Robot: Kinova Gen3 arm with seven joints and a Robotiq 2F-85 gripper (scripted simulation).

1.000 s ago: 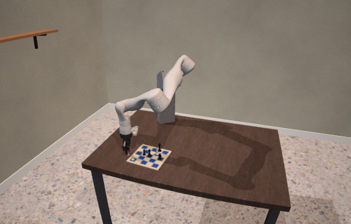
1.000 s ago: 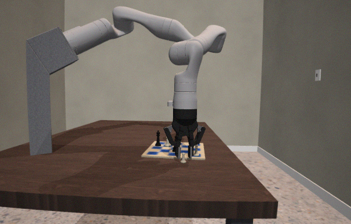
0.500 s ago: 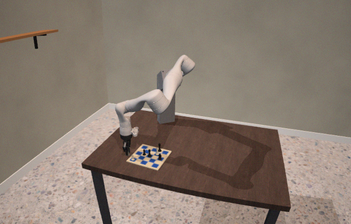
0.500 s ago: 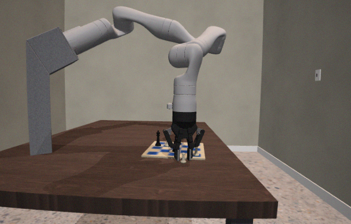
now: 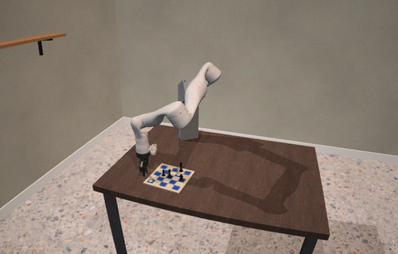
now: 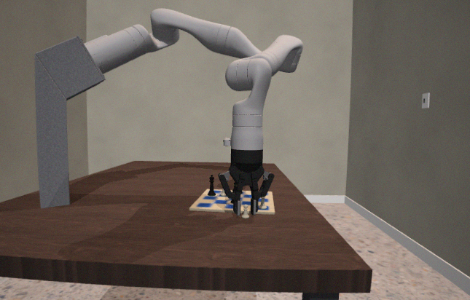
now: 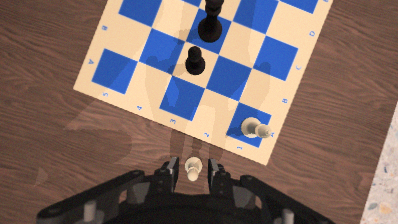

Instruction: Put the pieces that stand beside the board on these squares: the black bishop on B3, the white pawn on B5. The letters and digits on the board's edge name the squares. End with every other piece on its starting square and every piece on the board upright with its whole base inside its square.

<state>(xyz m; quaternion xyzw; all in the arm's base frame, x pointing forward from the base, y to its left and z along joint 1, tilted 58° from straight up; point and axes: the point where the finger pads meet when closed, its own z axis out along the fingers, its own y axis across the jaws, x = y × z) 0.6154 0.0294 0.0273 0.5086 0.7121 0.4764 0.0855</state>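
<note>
My gripper is now 1 cm above the white pawn. The rest, counted from my hand: black chess piece 16 cm behind, 13 cm to the left, 1 cm above; then white queen 13 cm behind, 15 cm to the left, 1 cm above; then chessboard 8 cm behind, 12 cm to the left, 2 cm below.
</note>
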